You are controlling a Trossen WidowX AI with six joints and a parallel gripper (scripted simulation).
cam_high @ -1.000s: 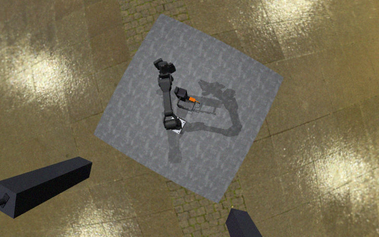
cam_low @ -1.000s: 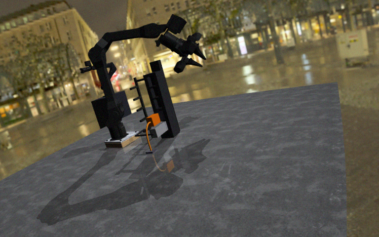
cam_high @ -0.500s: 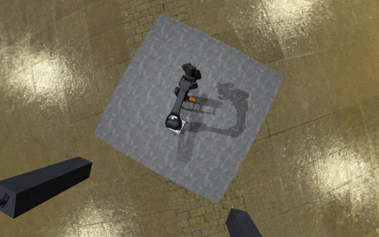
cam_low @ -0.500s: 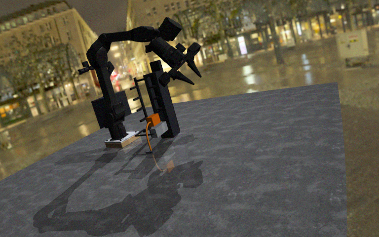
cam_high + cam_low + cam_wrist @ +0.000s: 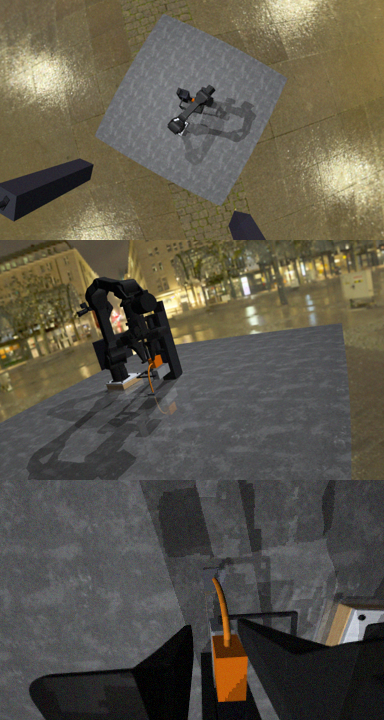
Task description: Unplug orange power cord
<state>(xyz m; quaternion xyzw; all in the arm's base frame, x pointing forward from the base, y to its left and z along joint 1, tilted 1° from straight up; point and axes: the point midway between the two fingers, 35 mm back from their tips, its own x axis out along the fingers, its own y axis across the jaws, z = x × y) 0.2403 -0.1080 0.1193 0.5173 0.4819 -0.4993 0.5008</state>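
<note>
My gripper tip is 70 mm to the right of the orange plug, 10 mm past it and 10 mm above it.
</note>
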